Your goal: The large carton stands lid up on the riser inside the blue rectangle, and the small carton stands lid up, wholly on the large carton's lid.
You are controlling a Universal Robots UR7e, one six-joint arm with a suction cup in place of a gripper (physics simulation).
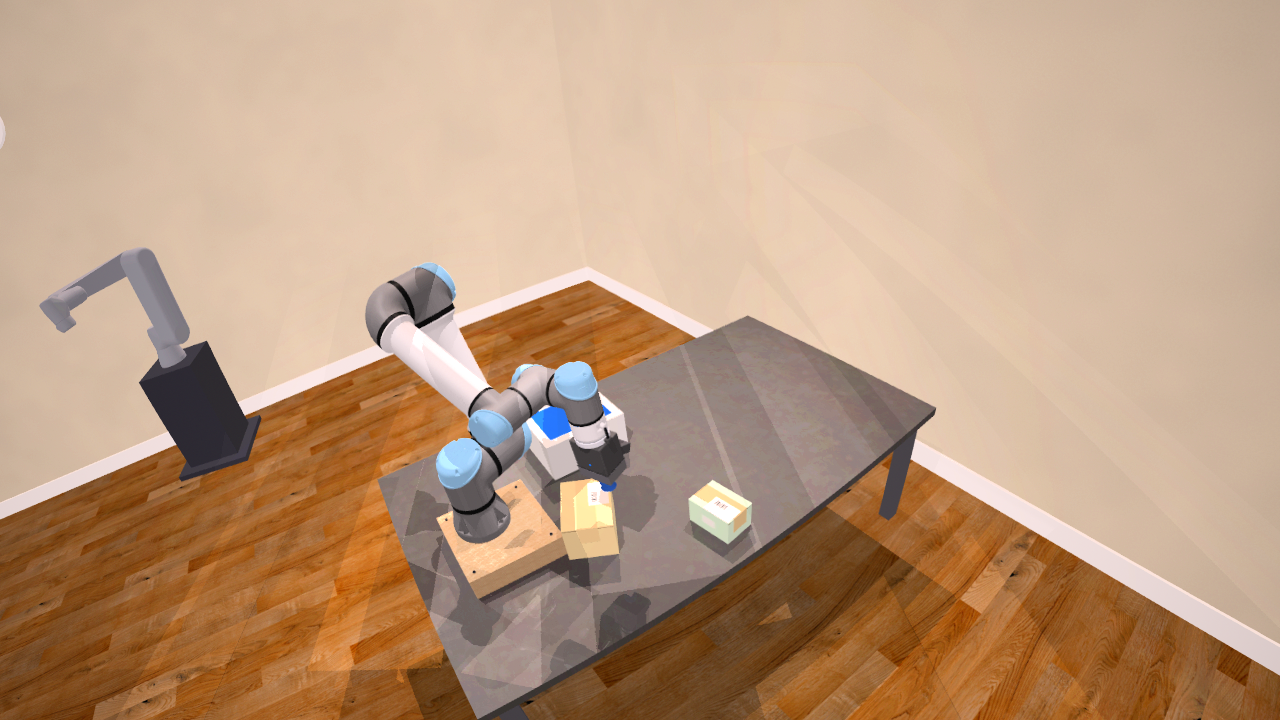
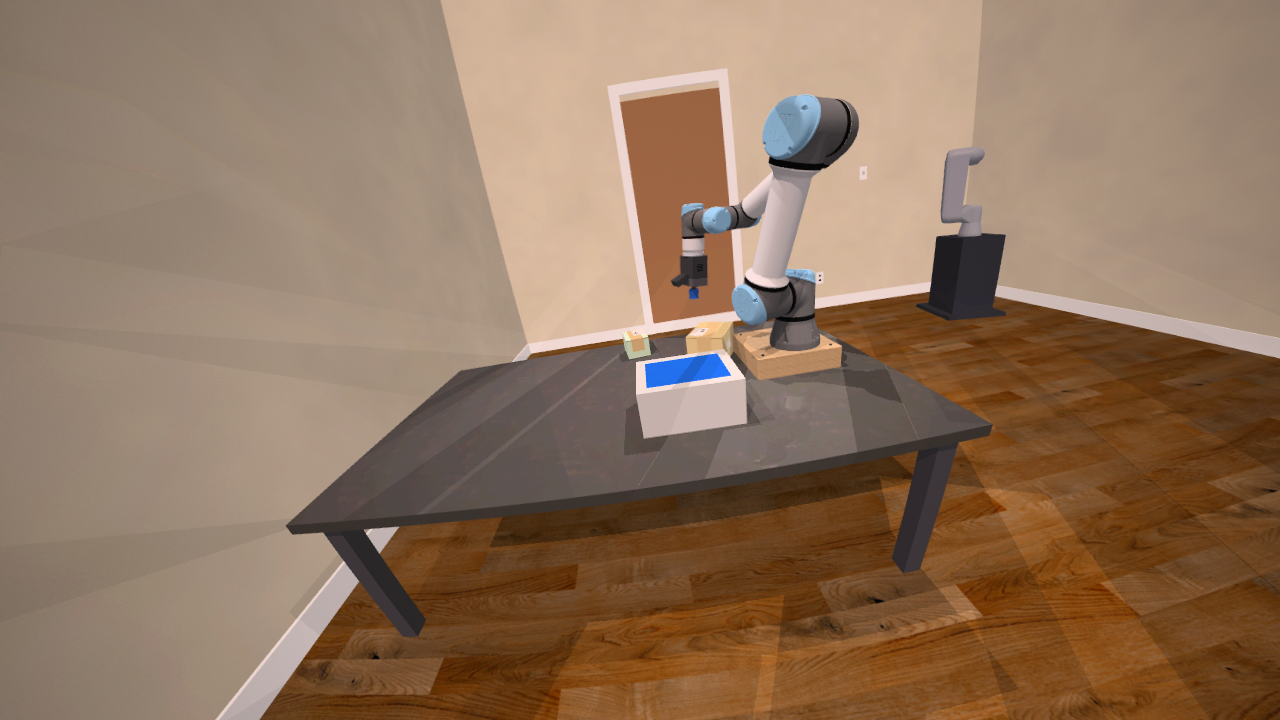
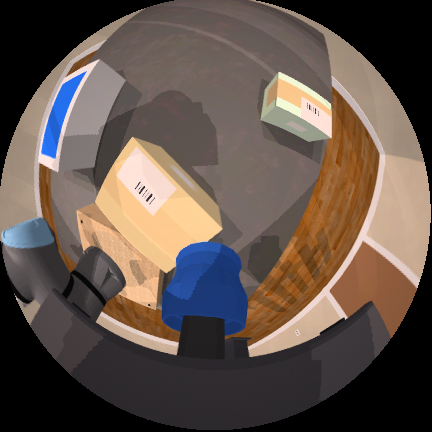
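Observation:
The large tan carton [image 1: 586, 519] [image 2: 709, 338] [image 3: 160, 200] stands on the table beside the robot's wooden base, its labelled lid up. The small pale green carton [image 1: 719, 512] [image 2: 636, 344] [image 3: 297, 107] stands apart near a table edge, its orange-taped, labelled side up. The white riser [image 1: 556, 458] [image 2: 693, 411] [image 3: 95, 110] carries the blue rectangle [image 1: 553, 422] [image 2: 687, 369] [image 3: 64, 115] on top; no carton stands on it. My gripper [image 1: 608, 486] [image 2: 693, 293] [image 3: 207, 255], a blue suction cup, is open and holds nothing. It points down, well above the table near the large carton, touching neither carton.
The wooden base block [image 1: 528, 537] [image 2: 792, 360] [image 3: 115, 245] bears my arm on the grey table [image 1: 760, 385] [image 2: 501, 447] [image 3: 215, 60], close to the large carton. The riser stands on another side of that carton. A second grey arm stands on a dark pedestal [image 1: 192, 402] [image 2: 964, 273] off the table.

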